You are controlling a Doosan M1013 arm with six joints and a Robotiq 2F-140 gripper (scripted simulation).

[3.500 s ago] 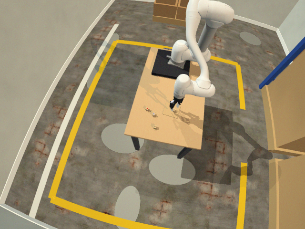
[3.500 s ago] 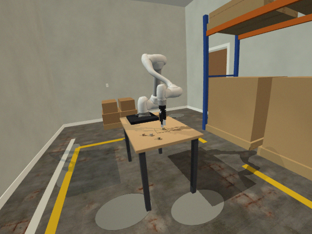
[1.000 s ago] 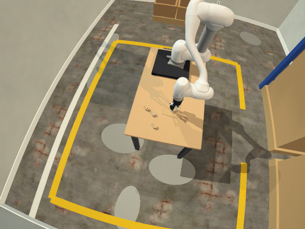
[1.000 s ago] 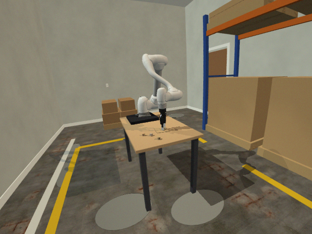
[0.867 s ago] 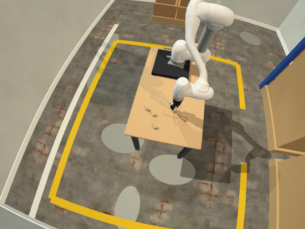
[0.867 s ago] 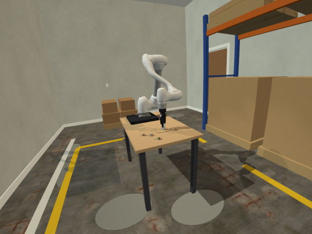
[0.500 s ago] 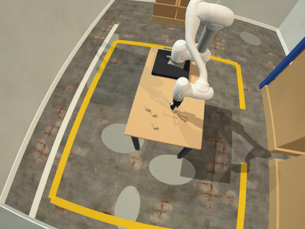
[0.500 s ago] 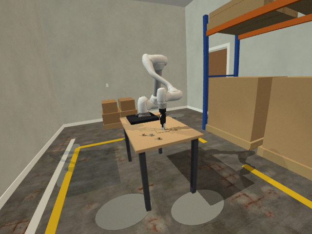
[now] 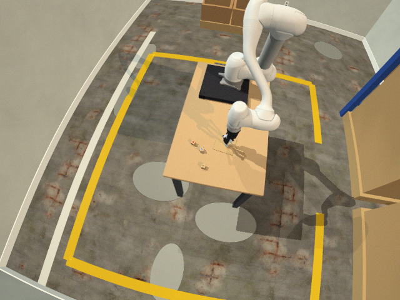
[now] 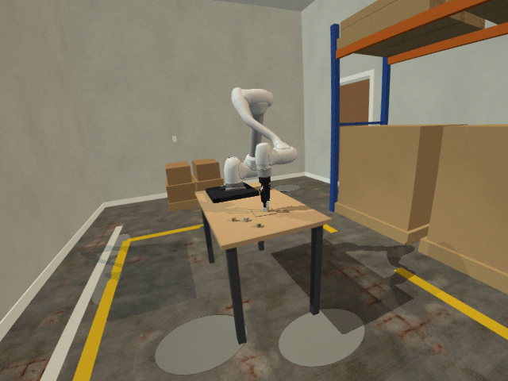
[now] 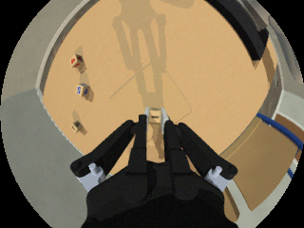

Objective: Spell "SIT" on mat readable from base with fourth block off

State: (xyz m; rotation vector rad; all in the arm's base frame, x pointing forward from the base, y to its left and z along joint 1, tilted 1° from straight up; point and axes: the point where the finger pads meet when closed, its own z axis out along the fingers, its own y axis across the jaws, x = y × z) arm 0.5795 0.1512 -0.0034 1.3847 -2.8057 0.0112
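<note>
Now: hand 20 mm to the left of the tan mat and 40 mm above it. From my hand the other things lie so: tan block (220 mm ahead, 100 mm to the right, 20 mm below).
</note>
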